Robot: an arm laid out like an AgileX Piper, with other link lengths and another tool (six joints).
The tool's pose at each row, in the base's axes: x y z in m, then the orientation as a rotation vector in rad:
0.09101 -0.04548 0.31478 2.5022 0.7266 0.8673
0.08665 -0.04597 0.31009 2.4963 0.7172 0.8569
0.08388 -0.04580 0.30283 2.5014 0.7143 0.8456
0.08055 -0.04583 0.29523 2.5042 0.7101 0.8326
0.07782 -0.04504 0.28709 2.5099 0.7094 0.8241
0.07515 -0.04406 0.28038 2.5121 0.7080 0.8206
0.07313 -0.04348 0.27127 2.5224 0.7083 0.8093
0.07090 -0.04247 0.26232 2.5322 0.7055 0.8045
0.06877 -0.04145 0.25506 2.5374 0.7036 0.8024
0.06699 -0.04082 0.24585 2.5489 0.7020 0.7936
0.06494 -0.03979 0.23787 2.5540 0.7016 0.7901
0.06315 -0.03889 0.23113 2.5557 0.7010 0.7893
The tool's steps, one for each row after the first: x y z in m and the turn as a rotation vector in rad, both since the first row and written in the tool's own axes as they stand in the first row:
-0.00534 -0.00350 0.00066 -0.0097 -0.0092 0.0004
-0.01038 -0.00830 0.00412 -0.0072 -0.0179 0.0018
-0.01608 -0.01330 0.00750 -0.0073 -0.0280 0.0025
-0.02113 -0.01903 0.01152 -0.0032 -0.0342 0.0034
-0.02538 -0.02414 0.01448 -0.0020 -0.0370 0.0044
-0.03051 -0.02995 0.01971 0.0064 -0.0450 0.0062
-0.03547 -0.03609 0.02460 0.0134 -0.0490 0.0110
-0.03958 -0.04134 0.02832 0.0170 -0.0508 0.0139
-0.04457 -0.04716 0.03376 0.0259 -0.0573 0.0178
-0.04895 -0.05275 0.03806 0.0300 -0.0599 0.0195
-0.05267 -0.05752 0.04164 0.0311 -0.0605 0.0204

